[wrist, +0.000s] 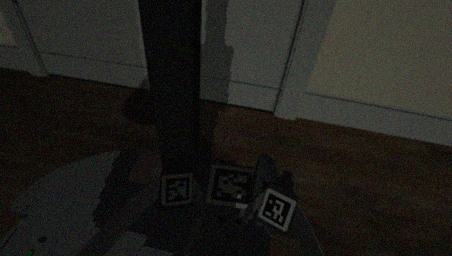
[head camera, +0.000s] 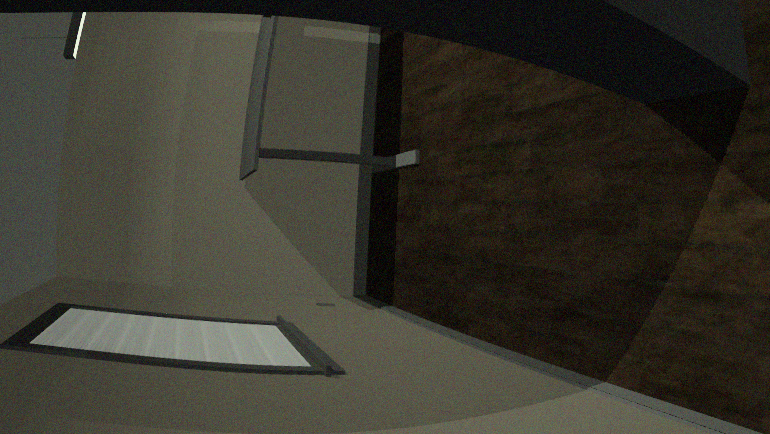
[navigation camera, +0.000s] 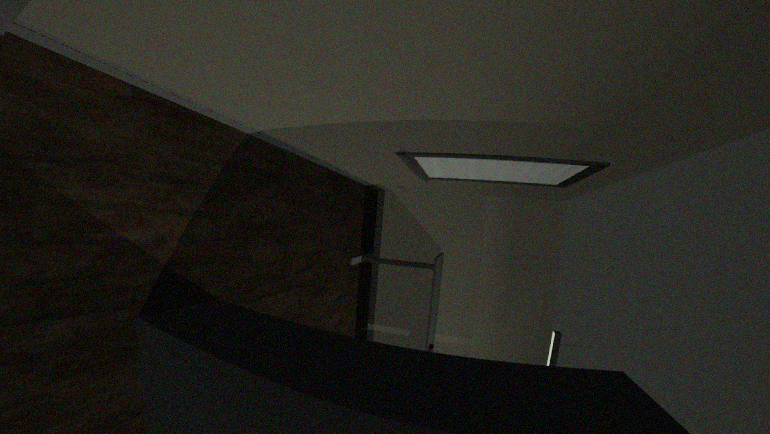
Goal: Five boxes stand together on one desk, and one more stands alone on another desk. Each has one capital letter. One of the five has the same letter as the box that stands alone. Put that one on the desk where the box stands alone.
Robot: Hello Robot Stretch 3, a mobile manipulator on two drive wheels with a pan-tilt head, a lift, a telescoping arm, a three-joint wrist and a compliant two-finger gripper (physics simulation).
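Frame: origin at the robot's base, x right, y ahead, z up, level; millimetres.
Seen in the pictures: gripper, fingertip midpoint: [wrist: 233, 166].
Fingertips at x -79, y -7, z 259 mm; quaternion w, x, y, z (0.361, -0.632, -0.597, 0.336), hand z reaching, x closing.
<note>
A point is followed by its place in that frame.
No lettered box shows in any of the three views. A thin grey top [head camera: 253, 113] @(x 815, y 3104, z 951 mm) [navigation camera: 437, 296] @(x 964, y 3279, z 951 mm) on a slim leg, apparently part of a desk, stands by the far wall in the sideways head and navigation views. The dark slab cuts off part of it, and no box shows on its visible part. My gripper [wrist: 233, 166] @(x -79, y -7, z 259 mm) is low over my base in the wrist view. Its dark fingers stand apart with no object visible between them, though the picture is dim.
A large dark slab [head camera: 566, 48] @(x 491, y 885, z 529 mm) [navigation camera: 301, 355] @(x 485, y 798, z 736 mm) is near the cameras; I cannot tell what it is. A framed bright panel [head camera: 172, 336] @(x -373, y 2218, z 1396 mm) [navigation camera: 501, 169] @(x -379, y 2146, z 1460 mm) is on the wall. Brown wooden floor [head camera: 512, 188] @(x 299, y 1915, z 1 mm) [navigation camera: 280, 242] @(x 241, y 1624, z 1 mm) runs to the walls. A pale panelled wall [wrist: 260, 50] @(x -518, y 33, z 187 mm) stands behind my mast [wrist: 172, 60] @(x -116, y -63, z 326 mm).
</note>
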